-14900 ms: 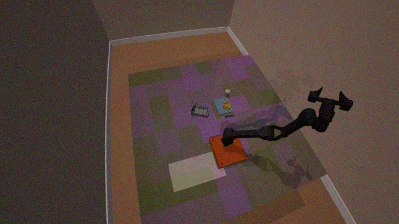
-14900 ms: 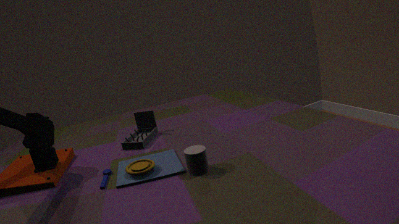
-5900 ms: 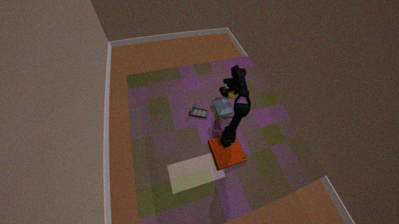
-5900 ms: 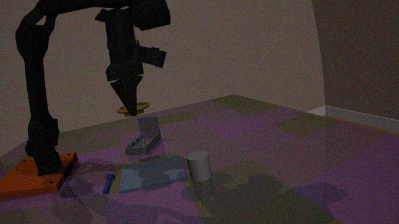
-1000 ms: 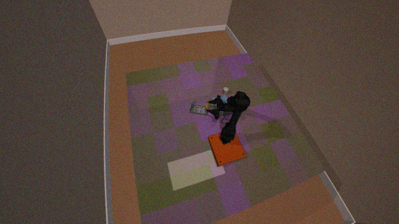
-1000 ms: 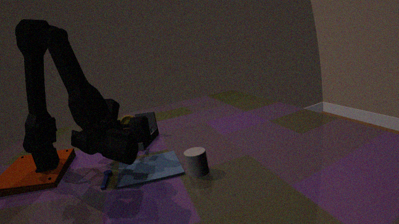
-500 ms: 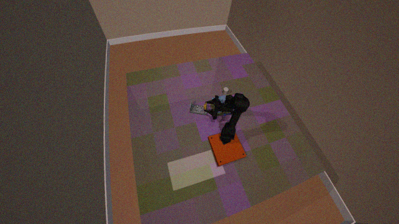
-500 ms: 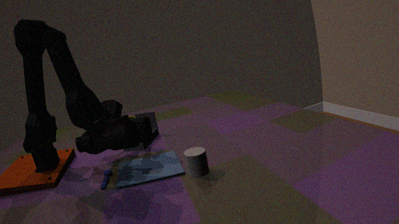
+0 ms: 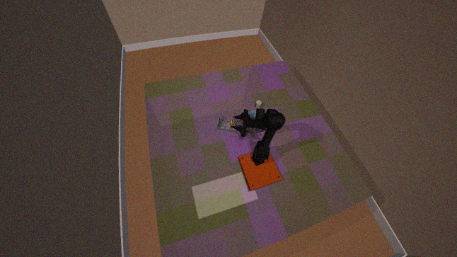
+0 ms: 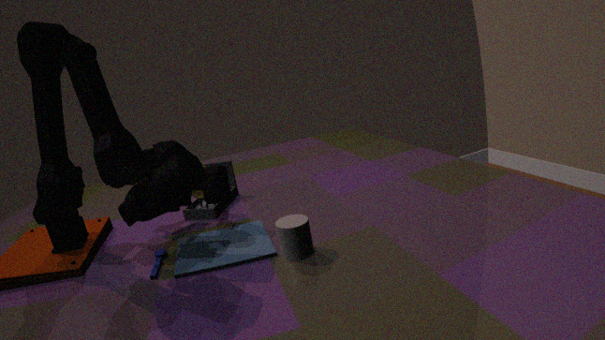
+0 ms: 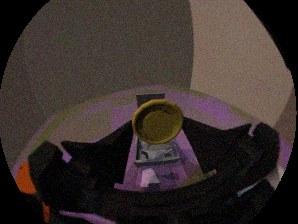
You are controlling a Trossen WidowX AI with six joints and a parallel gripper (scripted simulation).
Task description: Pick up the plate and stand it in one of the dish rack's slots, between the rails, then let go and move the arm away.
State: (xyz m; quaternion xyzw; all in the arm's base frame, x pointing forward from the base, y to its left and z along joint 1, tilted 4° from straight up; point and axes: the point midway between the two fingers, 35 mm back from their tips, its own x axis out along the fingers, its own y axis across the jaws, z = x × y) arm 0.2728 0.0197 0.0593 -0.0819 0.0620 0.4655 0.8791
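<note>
Right now my gripper tip is 10 mm to the left of the yellow plate. From my gripper tip the other things lie so: blue spoon: 110 mm behind, 170 mm to the right, 60 mm below; grey dish rack: 10 mm ahead, 20 mm to the left, 40 mm below; blue mat: 10 mm behind, 180 mm to the right, 60 mm below.
</note>
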